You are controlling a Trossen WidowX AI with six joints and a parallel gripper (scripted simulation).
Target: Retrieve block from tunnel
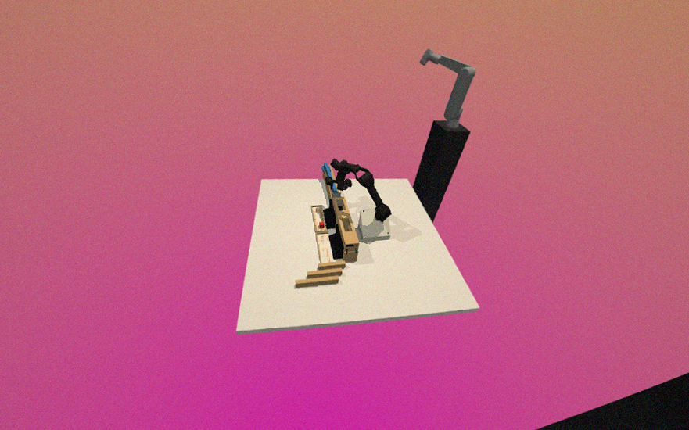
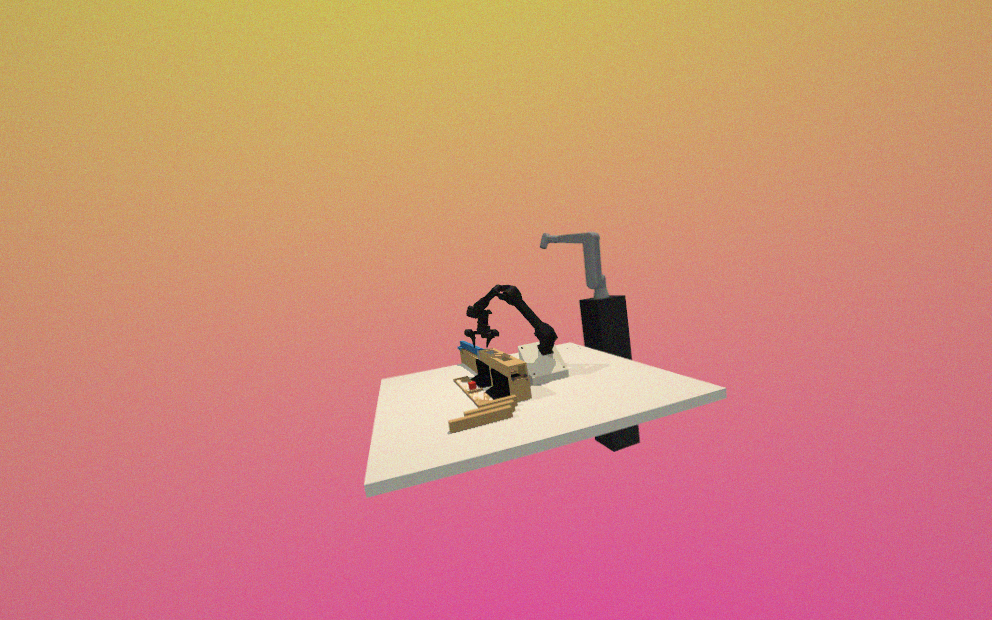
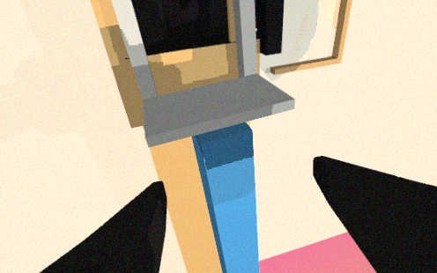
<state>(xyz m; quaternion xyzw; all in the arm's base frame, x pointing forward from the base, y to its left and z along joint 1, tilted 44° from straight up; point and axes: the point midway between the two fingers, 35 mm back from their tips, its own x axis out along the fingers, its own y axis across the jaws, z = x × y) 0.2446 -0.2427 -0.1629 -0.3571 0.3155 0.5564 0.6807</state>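
Right now the small red block is 130 mm ahead of my gripper tip, 210 mm to the left of it and 140 mm below it. Round my gripper tip: pale wooden slab (160 mm ahead, 270 mm to the left, 160 mm below); tan covered tunnel (20 mm ahead, 70 mm to the left, 90 mm below).
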